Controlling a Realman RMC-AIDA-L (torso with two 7-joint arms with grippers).
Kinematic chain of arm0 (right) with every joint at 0, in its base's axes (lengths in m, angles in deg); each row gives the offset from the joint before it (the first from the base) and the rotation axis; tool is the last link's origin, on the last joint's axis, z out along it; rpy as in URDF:
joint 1: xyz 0 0 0.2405 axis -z
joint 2: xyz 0 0 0 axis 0.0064 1 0
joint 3: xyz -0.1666 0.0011 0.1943 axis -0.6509 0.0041 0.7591
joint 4: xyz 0 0 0 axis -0.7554 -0.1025 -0.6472
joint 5: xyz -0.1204 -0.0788 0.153 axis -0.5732 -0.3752 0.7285
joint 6: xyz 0 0 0 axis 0.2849 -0.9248 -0.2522
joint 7: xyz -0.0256 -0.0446 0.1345 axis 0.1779 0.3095 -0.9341
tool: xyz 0 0 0 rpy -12.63 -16.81 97.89
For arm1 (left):
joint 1: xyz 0 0 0.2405 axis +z
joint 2: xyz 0 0 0 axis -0.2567 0.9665 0
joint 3: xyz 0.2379 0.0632 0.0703 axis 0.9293 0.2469 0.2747
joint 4: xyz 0 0 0 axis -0.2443 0.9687 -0.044
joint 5: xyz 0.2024 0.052 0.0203 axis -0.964 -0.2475 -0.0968
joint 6: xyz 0 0 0 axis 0.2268 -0.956 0.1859
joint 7: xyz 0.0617 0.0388 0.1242 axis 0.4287 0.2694 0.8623
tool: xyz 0 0 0 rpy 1.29 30.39 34.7
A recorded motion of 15 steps. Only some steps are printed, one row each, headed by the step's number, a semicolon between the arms.
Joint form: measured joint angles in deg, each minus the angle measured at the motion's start. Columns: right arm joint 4, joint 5, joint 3, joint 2, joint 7, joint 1, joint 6; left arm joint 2, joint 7, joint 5, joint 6, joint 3, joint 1, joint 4.
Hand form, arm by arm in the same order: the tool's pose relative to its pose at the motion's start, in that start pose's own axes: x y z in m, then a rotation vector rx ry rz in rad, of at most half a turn. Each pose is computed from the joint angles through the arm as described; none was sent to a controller.
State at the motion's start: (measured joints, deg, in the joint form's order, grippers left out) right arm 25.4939 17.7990 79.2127 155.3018 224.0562 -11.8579 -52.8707; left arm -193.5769 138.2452 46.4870 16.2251 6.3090 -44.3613 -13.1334
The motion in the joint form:
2: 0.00 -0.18 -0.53 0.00 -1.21 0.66 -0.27; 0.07 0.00 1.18 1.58 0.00 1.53 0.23
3: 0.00 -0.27 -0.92 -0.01 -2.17 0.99 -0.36; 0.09 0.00 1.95 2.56 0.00 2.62 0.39
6: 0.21 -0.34 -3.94 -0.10 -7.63 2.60 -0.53; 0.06 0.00 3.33 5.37 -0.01 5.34 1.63
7: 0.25 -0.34 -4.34 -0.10 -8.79 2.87 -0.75; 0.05 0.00 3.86 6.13 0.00 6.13 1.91
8: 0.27 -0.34 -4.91 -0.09 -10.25 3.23 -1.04; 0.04 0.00 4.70 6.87 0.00 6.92 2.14
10: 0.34 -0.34 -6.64 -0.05 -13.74 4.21 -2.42; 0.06 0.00 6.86 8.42 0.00 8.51 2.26
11: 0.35 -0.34 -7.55 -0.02 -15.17 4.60 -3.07; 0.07 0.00 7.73 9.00 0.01 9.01 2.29
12: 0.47 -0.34 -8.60 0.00 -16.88 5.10 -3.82; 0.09 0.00 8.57 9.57 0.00 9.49 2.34
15: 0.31 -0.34 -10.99 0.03 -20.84 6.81 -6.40; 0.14 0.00 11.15 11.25 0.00 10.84 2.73
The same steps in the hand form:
2: 0.0014 -0.0008 -0.0047 -0.0028 0.0089 0.0178; -0.0021 0.0007 -0.0088 0.0267 0.0159 -0.0197
3: 0.0024 -0.0011 -0.0070 -0.0054 0.0152 0.0324; -0.0039 0.0015 -0.0149 0.0455 0.0246 -0.0332
6: 0.0075 -0.0018 -0.0180 -0.0238 0.0567 0.1117; -0.0082 0.0028 -0.0319 0.0876 0.0432 -0.0513
7: 0.0079 -0.0018 -0.0199 -0.0270 0.0602 0.1300; -0.0094 0.0032 -0.0368 0.1016 0.0488 -0.0576
8: 0.0086 -0.0015 -0.0224 -0.0317 0.0657 0.1536; -0.0103 0.0032 -0.0416 0.1207 0.0561 -0.0654
10: 0.0097 0.0007 -0.0295 -0.0538 0.0757 0.2099; -0.0115 0.0030 -0.0513 0.1654 0.0764 -0.0856
11: 0.0104 0.0024 -0.0323 -0.0665 0.0816 0.2334; -0.0115 0.0026 -0.0545 0.1821 0.0851 -0.0920
12: 0.0108 0.0038 -0.0359 -0.0805 0.0886 0.2598; -0.0115 0.0020 -0.0577 0.1988 0.0935 -0.0974
15: 0.0119 0.0075 -0.0488 -0.1124 0.1020 0.3300; -0.0114 -0.0007 -0.0677 0.2500 0.1170 -0.1079

